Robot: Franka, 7 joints.
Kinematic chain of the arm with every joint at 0, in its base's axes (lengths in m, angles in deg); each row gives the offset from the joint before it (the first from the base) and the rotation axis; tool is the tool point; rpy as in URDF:
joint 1: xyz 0 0 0.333 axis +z
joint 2: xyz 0 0 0 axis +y
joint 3: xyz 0 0 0.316 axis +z
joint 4: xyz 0.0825 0 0 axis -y
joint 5: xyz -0.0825 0 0.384 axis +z
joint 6: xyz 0 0 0 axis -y
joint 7: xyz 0.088 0 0 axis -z
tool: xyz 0 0 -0.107 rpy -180 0 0
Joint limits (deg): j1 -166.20..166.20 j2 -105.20..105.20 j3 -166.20..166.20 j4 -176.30..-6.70 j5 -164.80..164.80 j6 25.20..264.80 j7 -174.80..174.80
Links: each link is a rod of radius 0.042 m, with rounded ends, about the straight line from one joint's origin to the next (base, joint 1, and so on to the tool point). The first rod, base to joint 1, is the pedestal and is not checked.
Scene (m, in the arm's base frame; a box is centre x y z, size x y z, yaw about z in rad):
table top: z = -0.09
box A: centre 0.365 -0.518 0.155 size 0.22 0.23 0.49 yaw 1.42
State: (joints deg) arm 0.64 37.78 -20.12 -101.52 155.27 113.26 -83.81
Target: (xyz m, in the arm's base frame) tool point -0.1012 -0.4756 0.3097
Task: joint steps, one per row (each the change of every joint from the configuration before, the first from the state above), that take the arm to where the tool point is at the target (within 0.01 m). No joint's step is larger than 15 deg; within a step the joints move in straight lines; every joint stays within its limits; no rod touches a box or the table.
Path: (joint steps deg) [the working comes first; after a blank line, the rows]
Joints at the target: -42.32 -1.21 -61.58 -143.31 156.14 124.51 -83.81
Straight joint move there: touches box A.

1: -7.73 -11.99 -6.05 4.59 3.18 12.92 5.43
2: -7.72 -11.98 -6.05 4.60 3.17 12.92 5.43
3: -7.73 -11.99 -6.05 4.59 3.18 12.92 5.42
4: -4.94 -0.76 -5.83 -13.89 -2.16 -6.88 -4.07
5: -4.95 -0.75 -5.82 -13.89 -2.17 -6.88 -4.07
6: -4.94 -0.76 -5.83 -13.90 -2.16 -6.88 -4.07
7: -4.95 -0.76 -5.83 -13.89 -2.17 -6.87 -4.07

